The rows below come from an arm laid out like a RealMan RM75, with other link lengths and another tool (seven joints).
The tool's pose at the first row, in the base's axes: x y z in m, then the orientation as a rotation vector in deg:
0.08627, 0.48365, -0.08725, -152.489, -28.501, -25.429
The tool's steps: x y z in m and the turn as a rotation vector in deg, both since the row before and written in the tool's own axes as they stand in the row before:
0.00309, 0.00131, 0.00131, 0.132, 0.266, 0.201
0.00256, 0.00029, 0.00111, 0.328, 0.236, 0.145
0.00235, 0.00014, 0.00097, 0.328, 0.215, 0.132
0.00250, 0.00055, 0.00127, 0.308, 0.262, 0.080
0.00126, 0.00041, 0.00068, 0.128, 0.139, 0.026
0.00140, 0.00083, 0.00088, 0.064, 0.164, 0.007
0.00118, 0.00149, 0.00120, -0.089, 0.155, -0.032
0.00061, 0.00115, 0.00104, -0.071, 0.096, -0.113
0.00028, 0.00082, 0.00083, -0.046, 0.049, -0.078
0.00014, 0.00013, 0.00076, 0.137, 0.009, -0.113
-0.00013, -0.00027, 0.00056, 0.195, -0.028, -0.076
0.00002, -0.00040, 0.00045, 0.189, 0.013, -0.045
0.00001, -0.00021, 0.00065, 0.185, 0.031, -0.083
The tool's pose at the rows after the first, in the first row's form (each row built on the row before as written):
0.08984, 0.48394, -0.08766, -152.296, -28.162, -25.670
0.09249, 0.48487, -0.08776, -151.918, -27.928, -25.817
0.09486, 0.48580, -0.08776, -151.546, -27.718, -25.940
0.09760, 0.48655, -0.08809, -151.170, -27.561, -26.146
0.09904, 0.48684, -0.08833, -151.002, -27.496, -26.273
0.10082, 0.48690, -0.08883, -150.884, -27.442, -26.461
0.10275, 0.48648, -0.08991, -150.911, -27.426, -26.704
0.10400, 0.48613, -0.09095, -150.931, -27.539, -26.889
0.10478, 0.48588, -0.09183, -150.948, -27.623, -26.993
0.10514, 0.48615, -0.09247, -150.800, -27.787, -26.991
0.10506, 0.48660, -0.09291, -150.614, -27.919, -26.908
0.10503, 0.48715, -0.09315, -150.423, -27.996, -26.871
0.10511, 0.48763, -0.09363, -150.225, -28.117, -26.870

